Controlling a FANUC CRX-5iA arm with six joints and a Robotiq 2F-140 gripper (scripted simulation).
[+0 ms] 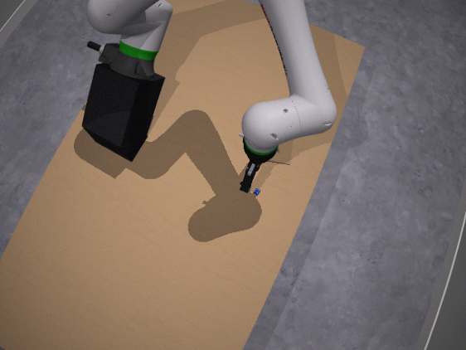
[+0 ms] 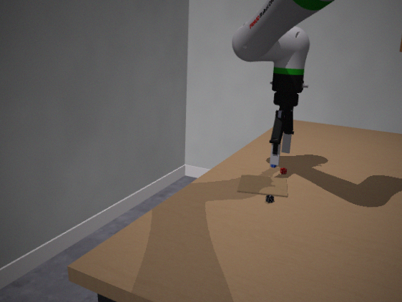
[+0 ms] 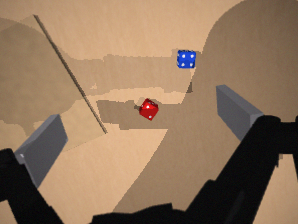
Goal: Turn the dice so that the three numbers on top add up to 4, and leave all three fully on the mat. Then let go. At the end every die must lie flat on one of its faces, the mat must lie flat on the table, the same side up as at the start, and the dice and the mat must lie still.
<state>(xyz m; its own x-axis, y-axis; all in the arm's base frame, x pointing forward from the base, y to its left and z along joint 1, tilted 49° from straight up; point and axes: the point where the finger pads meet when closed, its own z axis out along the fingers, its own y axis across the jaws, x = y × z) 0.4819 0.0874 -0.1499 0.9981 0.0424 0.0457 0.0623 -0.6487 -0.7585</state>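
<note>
The red die lies 50 mm below my hand, 10 mm to the right of it and 10 mm behind it. From my hand the other things lie so: blue die (50 mm to the right, 50 mm below, 40 mm ahead); black die (230 mm to the left, 50 mm below, 50 mm behind); tan mat (130 mm to the left, 60 mm below).
</note>
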